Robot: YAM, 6 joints.
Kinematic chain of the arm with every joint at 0, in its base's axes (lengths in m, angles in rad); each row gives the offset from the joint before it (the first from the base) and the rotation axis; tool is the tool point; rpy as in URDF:
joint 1: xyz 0 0 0.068 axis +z
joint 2: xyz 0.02 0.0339 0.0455 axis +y
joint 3: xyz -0.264 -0.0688 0 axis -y
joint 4: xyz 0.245 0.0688 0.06 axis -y
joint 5: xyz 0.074 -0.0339 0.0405 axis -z
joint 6: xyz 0.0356 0 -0.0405 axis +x
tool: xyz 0 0 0 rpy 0 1.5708 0
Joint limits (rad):
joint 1: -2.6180..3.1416
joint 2: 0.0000..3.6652
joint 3: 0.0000..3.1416
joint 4: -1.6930..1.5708
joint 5: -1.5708..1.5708
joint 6: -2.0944..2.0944
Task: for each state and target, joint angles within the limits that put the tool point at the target. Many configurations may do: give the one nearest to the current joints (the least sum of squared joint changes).
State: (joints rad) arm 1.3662 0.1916 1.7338 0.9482 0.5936 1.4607
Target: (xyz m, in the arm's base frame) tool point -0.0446 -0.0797 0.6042
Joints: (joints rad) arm 0.9024 0.6533 1.5127 0.8534 0.4162 1.4607
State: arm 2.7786 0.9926 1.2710 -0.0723 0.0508 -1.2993
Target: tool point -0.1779 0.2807 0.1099
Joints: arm 2.1472 1.8269 0.8816 -0.1162 0.1076 -1.2993
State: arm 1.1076 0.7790 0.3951 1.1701 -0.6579 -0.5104
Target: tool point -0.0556 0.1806 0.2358
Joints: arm 1.7421 0.9866 0.2143 1.0768 -0.7401 -0.5104
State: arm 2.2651 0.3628 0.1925 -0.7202 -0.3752 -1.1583
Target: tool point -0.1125 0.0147 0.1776
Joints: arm 2.8541 0.4714 0.2981 -0.5922 -0.5238 -1.1583
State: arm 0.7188 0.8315 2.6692 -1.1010 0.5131 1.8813
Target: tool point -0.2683 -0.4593 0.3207
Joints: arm 1.0109 0.2950 3.0478 -0.6925 0.4850 1.8813
